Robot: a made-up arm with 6 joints.
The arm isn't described. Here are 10 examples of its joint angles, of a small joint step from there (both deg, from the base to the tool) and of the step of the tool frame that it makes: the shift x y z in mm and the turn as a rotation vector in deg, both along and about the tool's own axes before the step.
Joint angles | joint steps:
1: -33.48 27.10 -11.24 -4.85 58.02 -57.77 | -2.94 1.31 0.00 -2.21 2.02 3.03
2: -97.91 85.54 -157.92 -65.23 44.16 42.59 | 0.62 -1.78 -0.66 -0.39 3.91 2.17
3: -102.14 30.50 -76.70 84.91 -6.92 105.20 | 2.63 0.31 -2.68 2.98 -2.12 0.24
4: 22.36 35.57 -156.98 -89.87 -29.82 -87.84 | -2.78 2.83 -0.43 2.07 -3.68 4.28
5: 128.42 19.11 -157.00 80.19 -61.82 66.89 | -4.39 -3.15 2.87 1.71 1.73 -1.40
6: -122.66 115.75 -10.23 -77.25 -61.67 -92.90 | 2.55 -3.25 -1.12 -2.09 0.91 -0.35
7: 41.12 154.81 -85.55 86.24 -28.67 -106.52 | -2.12 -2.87 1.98 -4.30 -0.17 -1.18
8: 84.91 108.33 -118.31 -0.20 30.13 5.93 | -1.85 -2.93 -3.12 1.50 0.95 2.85
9: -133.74 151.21 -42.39 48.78 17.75 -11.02 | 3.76 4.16 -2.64 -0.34 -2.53 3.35
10: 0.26 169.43 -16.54 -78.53 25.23 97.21 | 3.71 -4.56 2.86 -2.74 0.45 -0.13
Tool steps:
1: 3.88 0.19 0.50 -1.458 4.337 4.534
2: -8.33 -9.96 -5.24 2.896 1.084 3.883
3: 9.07 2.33 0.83 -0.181 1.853 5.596
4: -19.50 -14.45 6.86 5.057 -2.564 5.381
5: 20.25 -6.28 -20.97 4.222 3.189 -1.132
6: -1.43 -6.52 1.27 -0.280 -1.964 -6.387
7: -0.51 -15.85 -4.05 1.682 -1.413 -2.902
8: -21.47 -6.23 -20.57 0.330 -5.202 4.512
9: -2.15 5.75 13.42 3.148 -1.746 0.034
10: 4.60 -5.01 -8.17 2.689 -4.418 -3.472
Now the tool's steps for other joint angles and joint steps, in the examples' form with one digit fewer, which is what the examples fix.
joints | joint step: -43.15 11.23 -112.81 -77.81 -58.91 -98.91 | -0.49 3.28 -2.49 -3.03 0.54 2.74
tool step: -14.4 6.3 4.7 -0.10 -3.45 1.60
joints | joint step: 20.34 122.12 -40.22 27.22 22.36 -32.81 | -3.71 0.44 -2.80 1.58 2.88 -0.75
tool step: -6.5 -9.5 -4.1 -2.18 -0.99 3.86
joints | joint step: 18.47 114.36 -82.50 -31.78 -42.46 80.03 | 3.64 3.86 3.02 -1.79 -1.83 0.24
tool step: 35.7 -12.2 2.9 1.01 7.39 1.97
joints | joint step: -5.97 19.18 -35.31 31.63 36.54 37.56 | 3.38 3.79 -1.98 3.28 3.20 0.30
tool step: 2.1 5.3 5.5 0.74 7.58 2.77
